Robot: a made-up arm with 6 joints.
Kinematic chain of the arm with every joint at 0, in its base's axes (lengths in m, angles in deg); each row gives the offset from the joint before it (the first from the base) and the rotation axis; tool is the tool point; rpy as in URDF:
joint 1: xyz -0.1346 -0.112 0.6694 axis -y
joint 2: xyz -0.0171 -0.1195 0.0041 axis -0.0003 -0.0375 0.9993
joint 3: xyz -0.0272 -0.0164 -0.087 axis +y
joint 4: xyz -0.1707 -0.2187 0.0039 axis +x
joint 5: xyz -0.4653 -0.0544 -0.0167 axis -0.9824 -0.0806 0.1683
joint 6: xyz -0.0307 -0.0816 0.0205 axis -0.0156 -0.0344 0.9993
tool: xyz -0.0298 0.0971 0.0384 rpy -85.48 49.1 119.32
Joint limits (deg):
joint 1: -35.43..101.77
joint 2: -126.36..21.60
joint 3: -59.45..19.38
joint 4: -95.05..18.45
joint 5: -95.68..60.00
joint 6: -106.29..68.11
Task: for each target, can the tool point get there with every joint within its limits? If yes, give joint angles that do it. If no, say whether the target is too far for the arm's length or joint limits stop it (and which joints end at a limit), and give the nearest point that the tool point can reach.
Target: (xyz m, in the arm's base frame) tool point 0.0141 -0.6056 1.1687
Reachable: no: joint limits stop it (at a limit: joint 1, joint 2, joint 3, joint 4, joint 6) | nearest point -0.3140 -0.6635 1.1151 | short by 0.337 m
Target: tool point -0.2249 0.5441 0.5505
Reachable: yes | joints 12.54 -106.71 -7.96 7.20 -35.10 -4.99
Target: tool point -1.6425 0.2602 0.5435
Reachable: no: too far | nearest point -1.0305 0.0551 0.5807 | short by 0.647 m
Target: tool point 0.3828 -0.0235 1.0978
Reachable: no: joint limits stop it (at a limit: joint 1, joint 2, joint 3, joint 4, joint 6) | nearest point 0.3692 0.1717 0.8317 | short by 0.330 m
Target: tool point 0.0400 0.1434 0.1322
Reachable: yes | joints 86.62 -54.55 -18.35 -80.06 42.31 -75.07
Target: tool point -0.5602 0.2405 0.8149
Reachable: yes | joints -23.26 -66.23 -5.93 -68.52 29.33 -86.22
